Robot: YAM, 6 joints.
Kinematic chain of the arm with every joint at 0, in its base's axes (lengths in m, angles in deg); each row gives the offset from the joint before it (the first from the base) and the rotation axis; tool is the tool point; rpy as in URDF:
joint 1: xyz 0 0 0.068 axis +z
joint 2: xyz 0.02 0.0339 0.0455 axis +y
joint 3: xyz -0.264 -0.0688 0 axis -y
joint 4: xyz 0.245 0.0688 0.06 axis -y
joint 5: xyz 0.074 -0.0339 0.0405 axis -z
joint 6: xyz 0.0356 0 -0.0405 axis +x
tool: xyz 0 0 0 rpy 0 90 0
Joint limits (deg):
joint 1: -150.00..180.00
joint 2: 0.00..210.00
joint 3: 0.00..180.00
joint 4: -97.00..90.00
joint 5: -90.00..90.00
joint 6: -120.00..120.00
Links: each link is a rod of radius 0.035 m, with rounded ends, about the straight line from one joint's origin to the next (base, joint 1, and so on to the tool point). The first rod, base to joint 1, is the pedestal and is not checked.
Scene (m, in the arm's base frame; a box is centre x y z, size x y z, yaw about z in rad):
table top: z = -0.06
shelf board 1: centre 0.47 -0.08 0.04 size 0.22 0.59 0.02 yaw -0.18
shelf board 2: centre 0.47 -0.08 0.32 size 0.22 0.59 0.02 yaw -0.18
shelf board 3: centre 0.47 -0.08 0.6 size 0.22 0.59 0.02 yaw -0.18
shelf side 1: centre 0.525 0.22 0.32 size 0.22 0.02 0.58 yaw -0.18
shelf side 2: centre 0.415 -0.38 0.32 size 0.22 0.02 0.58 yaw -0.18
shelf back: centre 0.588 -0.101 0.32 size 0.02 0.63 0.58 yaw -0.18
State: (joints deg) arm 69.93 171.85 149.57 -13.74 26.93 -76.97
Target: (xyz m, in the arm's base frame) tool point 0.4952 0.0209 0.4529
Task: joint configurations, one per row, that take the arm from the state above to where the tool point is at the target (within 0.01 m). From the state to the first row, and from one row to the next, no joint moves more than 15 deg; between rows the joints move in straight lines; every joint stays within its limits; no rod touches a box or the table.
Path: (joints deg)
1: 67.10 159.81 141.48 -20.86 24.51 -68.63
2: 64.28 147.76 133.39 -27.97 22.10 -60.29
3: 61.45 135.72 125.30 -35.09 19.68 -51.94
4: 58.63 123.68 117.21 -42.20 17.26 -43.60
5: 44.15 112.59 115.80 -50.98 23.33 -54.72
6: 29.68 101.51 114.40 -59.76 29.40 -65.85
7: 15.21 90.42 112.99 -68.54 35.47 -76.97
8: 11.76 103.69 126.32 -55.57 35.69 -76.97
9: 8.30 116.96 139.66 -42.61 35.91 -76.97
10: 4.84 130.22 152.99 -29.64 36.13 -76.97

